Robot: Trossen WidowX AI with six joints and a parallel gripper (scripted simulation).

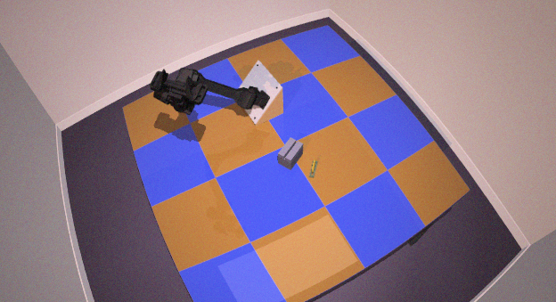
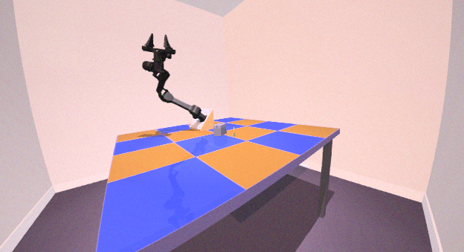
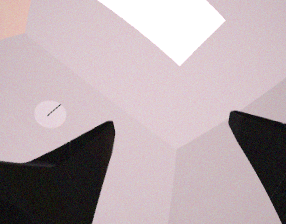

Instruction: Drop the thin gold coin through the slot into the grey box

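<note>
Right now my gripper tip is 190 mm short of the coin, 370 mm to the right of it and 620 mm above it.
</note>
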